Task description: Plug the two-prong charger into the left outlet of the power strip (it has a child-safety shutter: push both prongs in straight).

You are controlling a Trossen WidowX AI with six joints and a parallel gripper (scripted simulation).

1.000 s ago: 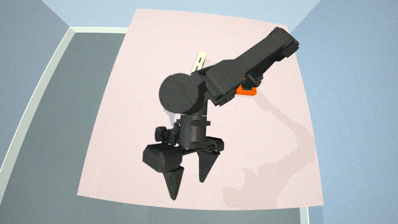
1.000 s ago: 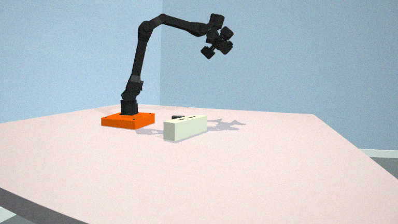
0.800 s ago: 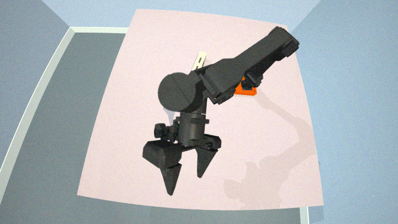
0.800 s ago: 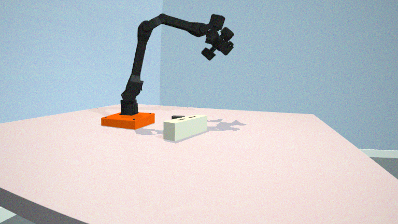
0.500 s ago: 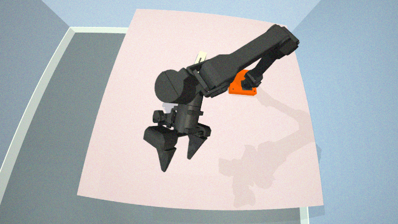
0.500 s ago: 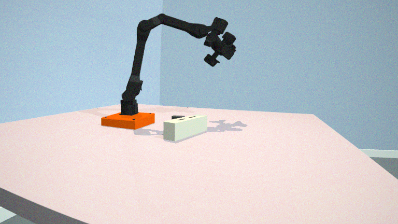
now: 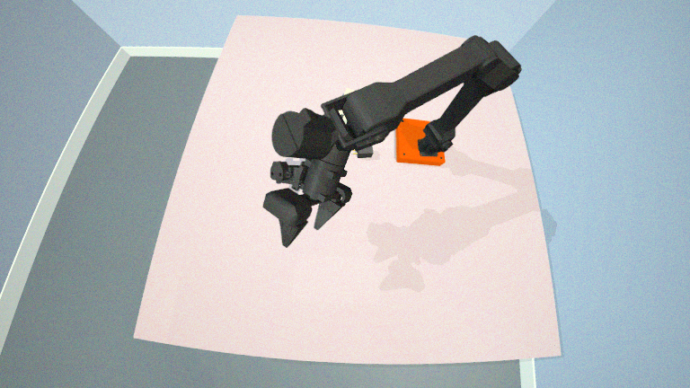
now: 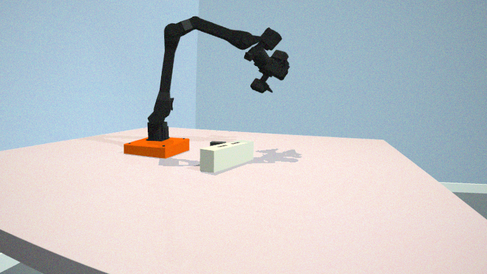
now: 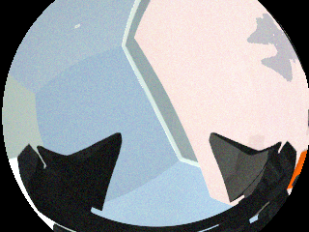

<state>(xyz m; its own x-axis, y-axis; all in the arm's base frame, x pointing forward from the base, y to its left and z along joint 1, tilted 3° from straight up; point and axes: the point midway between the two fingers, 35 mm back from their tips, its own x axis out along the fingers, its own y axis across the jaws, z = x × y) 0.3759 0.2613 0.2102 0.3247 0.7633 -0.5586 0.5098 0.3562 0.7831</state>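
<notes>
Right now my gripper tip is 150 mm past the two-prong charger, 270 mm to the left of it and 230 mm above it.
</notes>
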